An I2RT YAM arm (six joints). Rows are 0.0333 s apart.
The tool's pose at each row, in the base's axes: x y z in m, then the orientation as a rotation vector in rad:
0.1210 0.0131 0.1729 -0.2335 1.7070 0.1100
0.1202 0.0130 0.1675 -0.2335 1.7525 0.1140
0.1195 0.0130 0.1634 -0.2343 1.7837 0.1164
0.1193 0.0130 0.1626 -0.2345 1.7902 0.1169
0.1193 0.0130 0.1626 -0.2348 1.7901 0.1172
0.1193 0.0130 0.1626 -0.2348 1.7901 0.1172
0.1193 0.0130 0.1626 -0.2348 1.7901 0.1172
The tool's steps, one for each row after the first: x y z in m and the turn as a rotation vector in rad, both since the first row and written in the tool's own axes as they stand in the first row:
0.0054 0.0004 0.0000 -0.0033 0.0448 0.0076
0.0096 0.0008 0.0000 -0.0059 0.0756 0.0121
0.0104 0.0009 -0.0001 -0.0064 0.0821 0.0130
0.0104 0.0009 -0.0001 -0.0068 0.0820 0.0129
0.0104 0.0009 -0.0001 -0.0068 0.0820 0.0129
0.0104 0.0009 -0.0001 -0.0068 0.0820 0.0129

